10 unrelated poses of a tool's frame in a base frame.
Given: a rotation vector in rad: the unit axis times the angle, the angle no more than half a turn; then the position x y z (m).
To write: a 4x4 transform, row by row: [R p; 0 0 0 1], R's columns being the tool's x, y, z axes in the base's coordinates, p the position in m. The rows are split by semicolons. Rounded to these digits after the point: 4 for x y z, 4 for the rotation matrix.
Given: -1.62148, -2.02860, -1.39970, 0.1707, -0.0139, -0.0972
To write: -0.3831, 0.8392, 0.3860, 0.1707; 0.6587, -0.0447, 0.7511, -0.0139; 0.6476, 0.5420, -0.5357, -0.0972; 0, 0, 0, 1
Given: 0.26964, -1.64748, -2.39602, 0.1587, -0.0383, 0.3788
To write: -0.9588, 0.0772, -0.2735, 0.1587; -0.2830, -0.3468, 0.8942, -0.0383; -0.0258, 0.9347, 0.3544, 0.3788; 0, 0, 0, 1
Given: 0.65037, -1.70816, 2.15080, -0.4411, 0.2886, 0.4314
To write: -0.8460, -0.5109, 0.1525, -0.4411; -0.0328, -0.2355, -0.9713, 0.2886; 0.5321, -0.8268, 0.1825, 0.4314; 0, 0, 0, 1
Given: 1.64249, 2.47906, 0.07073, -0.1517, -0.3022, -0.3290
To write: -0.3806, 0.9100, 0.1646, -0.1517; 0.9179, 0.3933, -0.0524, -0.3022; -0.1124, 0.1311, -0.9850, -0.3290; 0, 0, 0, 1
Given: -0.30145, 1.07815, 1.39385, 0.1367, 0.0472, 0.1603
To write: -0.1807, -0.8850, 0.4292, 0.1367; 0.6378, 0.2267, 0.7361, 0.0472; -0.7487, 0.4067, 0.5235, 0.1603; 0, 0, 0, 1
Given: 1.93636, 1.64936, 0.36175, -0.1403, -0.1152, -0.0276
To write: 0.2049, 0.8143, 0.5431, -0.1403; 0.9668, -0.0820, -0.2419, -0.1152; -0.1524, 0.5746, -0.8041, -0.0276; 0, 0, 0, 1
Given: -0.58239, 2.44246, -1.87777, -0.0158, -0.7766, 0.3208
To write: -0.9310, -0.2857, 0.2273, -0.0158; -0.2931, 0.2137, -0.9319, -0.7766; 0.2177, -0.9342, -0.2826, 0.3208; 0, 0, 0, 1
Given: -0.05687, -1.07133, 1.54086, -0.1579, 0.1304, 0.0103
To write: -0.3008, -0.7599, -0.5763, -0.1579; 0.8049, 0.1219, -0.5808, 0.1304; 0.5116, -0.6386, 0.5749, 0.0103; 0, 0, 0, 1
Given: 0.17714, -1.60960, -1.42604, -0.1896, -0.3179, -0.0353
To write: -0.5433, 0.4551, -0.7054, -0.1896; -0.6455, 0.3108, 0.6977, -0.3179; 0.5368, 0.8344, 0.1249, -0.0353; 0, 0, 0, 1
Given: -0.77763, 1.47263, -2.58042, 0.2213, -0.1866, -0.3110
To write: -0.8695, -0.1834, 0.4587, 0.2213; -0.3017, -0.5382, -0.7870, -0.1866; 0.3912, -0.8226, 0.4127, -0.3110; 0, 0, 0, 1
